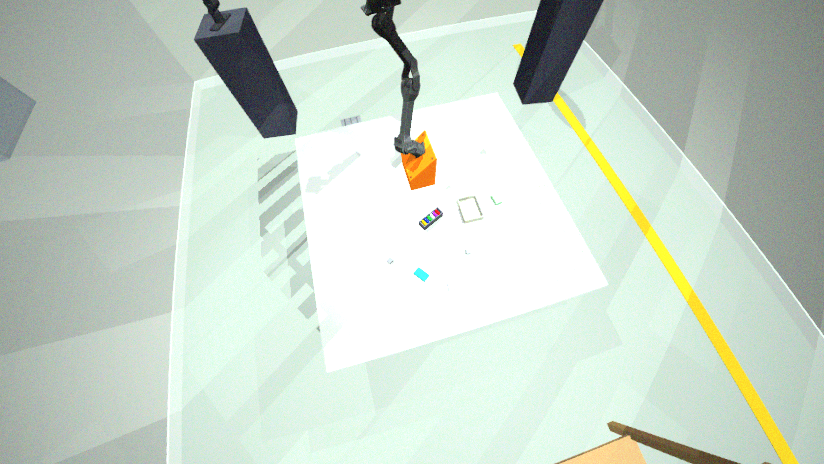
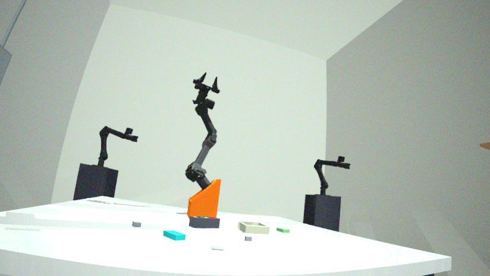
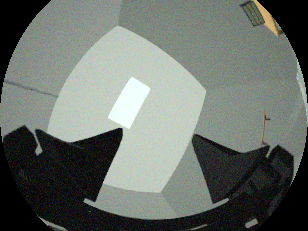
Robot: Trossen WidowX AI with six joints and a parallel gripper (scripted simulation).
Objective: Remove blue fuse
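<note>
Now: gripper tip 470 mm short of the blue fuse, 70 mm to the right of it and 870 mm above it. The rest, counted from my gripper tip: beige tray: 420 mm ahead, 290 mm to the left, 890 mm below.
</note>
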